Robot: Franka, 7 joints.
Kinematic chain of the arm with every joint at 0, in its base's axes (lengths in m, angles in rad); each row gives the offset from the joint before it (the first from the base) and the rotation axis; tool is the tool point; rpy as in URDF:
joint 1: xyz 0 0 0.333 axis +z
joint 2: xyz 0 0 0 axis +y
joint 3: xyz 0 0 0.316 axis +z
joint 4: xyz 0.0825 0 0 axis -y
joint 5: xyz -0.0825 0 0.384 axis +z
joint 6: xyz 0 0 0 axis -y
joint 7: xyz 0.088 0 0 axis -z
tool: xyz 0 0 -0.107 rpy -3.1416 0 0
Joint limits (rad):
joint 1: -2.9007..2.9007
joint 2: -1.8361..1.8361
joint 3: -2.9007..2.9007
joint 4: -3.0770..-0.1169
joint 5: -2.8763..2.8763
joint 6: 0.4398..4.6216
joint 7: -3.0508..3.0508
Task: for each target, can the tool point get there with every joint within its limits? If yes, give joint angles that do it. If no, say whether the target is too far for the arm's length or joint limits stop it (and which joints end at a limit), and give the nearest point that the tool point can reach.
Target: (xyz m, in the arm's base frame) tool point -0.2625 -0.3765 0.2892
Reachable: yes | joints 2.3831 -0.0057 1.7074 -2.4266 0.1813 2.2024 0.0870
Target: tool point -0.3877 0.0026 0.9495
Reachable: yes | joints -1.1919 -0.9437 -0.7767 -1.2376 0.4009 1.7805 0.3356
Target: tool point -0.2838 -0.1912 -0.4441
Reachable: no: joint limits stop it (at a limit: joint 2) | nearest point -0.2770 -0.1866 -0.3583 | short by 0.086 m
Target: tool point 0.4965 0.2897 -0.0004
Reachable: yes | joints -0.4520 1.4257 0.8692 -1.8140 -1.6738 2.6052 0.2218
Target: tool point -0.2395 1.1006 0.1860
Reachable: no: too far | nearest point -0.1809 0.8312 0.2220 | short by 0.278 m
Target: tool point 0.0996 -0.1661 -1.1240
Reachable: no: too far | nearest point 0.1268 -0.2115 -0.3595 | short by 0.766 m
